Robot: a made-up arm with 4 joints. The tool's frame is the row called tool. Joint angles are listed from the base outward.
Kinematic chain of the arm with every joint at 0, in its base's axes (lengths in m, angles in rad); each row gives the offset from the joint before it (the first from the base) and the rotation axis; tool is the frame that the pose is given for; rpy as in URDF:
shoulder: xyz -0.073 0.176 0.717 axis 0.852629 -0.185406 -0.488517
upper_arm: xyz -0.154 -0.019 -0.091 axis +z
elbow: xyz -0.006 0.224 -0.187 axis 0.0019 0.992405 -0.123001
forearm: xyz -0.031 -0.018 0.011 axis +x
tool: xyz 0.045 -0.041 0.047 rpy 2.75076 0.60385 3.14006
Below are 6 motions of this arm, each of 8 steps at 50 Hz.
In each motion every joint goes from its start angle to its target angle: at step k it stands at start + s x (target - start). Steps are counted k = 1, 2, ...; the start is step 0. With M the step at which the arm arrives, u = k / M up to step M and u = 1 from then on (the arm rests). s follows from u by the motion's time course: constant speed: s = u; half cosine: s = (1 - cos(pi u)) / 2; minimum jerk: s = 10 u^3 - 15 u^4 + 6 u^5.
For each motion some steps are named. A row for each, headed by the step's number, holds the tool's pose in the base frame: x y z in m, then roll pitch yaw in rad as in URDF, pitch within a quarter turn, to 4 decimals.
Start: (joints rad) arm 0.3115 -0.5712 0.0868 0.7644
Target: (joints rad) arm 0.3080 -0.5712 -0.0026 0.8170
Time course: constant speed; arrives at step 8
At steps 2, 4, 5, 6, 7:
2: -0.1074 0.3472 0.4867 1.7341 0.1448 1.9262
4: -0.1076 0.3472 0.4861 1.7124 0.1585 1.9184
5: -0.1077 0.3472 0.4858 1.7015 0.1654 1.9146
6: -0.1078 0.3472 0.4855 1.6906 0.1721 1.9107
7: -0.1079 0.3472 0.4852 1.6796 0.1789 1.9068

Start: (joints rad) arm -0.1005 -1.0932 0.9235 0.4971
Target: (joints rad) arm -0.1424 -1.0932 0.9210 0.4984
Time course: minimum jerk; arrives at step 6
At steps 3, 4, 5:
3: -0.0956 0.1765 0.4504 2.5169 -0.2399 1.6884
4: -0.0962 0.1736 0.4504 2.5199 -0.2293 1.6935
5: -0.0965 0.1719 0.4505 2.5217 -0.2229 1.6966

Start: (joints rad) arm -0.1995 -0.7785 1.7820 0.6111
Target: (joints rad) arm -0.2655 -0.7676 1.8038 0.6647
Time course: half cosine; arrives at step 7
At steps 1, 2, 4, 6, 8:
1: -0.1390 0.1974 0.4256 -3.1080 -0.8209 1.3551
2: -0.1401 0.1952 0.4255 -3.1059 -0.8125 1.3516
4: -0.1436 0.1886 0.4255 -3.1002 -0.7867 1.3415
6: -0.1464 0.1833 0.4256 -3.0964 -0.7657 1.3339
8: -0.1468 0.1826 0.4257 -3.0959 -0.7627 1.3329

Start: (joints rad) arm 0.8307 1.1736 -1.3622 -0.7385
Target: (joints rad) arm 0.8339 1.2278 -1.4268 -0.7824
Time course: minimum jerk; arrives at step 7
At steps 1, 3, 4, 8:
1: -0.3439 0.4707 0.5258 0.0969 0.6176 0.4636
3: -0.3457 0.4695 0.5220 0.1014 0.5923 0.4629
4: -0.3470 0.4685 0.5190 0.1054 0.5730 0.4629
8: -0.3487 0.4671 0.5149 0.1115 0.5461 0.4634

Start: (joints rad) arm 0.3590 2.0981 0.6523 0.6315
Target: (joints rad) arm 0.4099 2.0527 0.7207 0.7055
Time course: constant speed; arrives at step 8
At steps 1, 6, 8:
1: -0.3412 0.2345 0.4294 2.3439 0.1778 -1.6579
6: -0.3381 0.2497 0.4276 2.3104 0.1585 -1.7361
8: -0.3368 0.2557 0.4270 2.2966 0.1506 -1.7674

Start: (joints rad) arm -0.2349 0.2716 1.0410 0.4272
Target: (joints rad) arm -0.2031 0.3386 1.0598 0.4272
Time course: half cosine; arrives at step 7
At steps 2, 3, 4, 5, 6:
2: -0.2662 0.2303 0.4401 2.7981 -0.4644 3.0384
3: -0.2676 0.2319 0.4402 2.7937 -0.4695 3.0494
4: -0.2692 0.2337 0.4403 2.7888 -0.4751 3.0616
5: -0.2706 0.2353 0.4404 2.7844 -0.4799 3.0727
6: -0.2716 0.2364 0.4405 2.7813 -0.4832 3.0804

